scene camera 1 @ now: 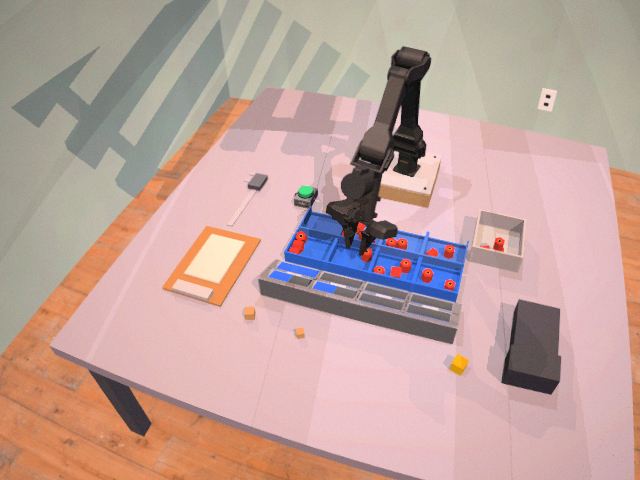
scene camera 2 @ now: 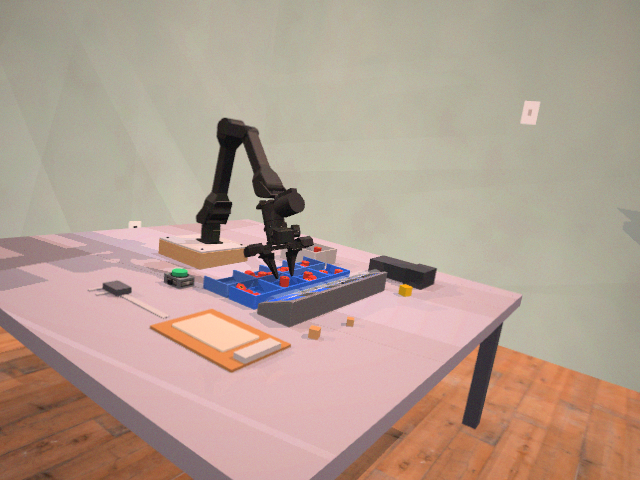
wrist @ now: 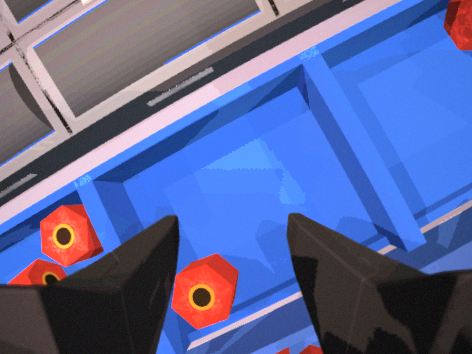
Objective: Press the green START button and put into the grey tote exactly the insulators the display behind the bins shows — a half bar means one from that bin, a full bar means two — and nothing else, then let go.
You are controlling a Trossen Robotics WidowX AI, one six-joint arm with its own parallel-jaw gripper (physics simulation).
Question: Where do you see a grey display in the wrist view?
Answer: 75,139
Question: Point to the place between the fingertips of the gripper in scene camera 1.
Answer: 354,251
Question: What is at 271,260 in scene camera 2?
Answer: The gripper.
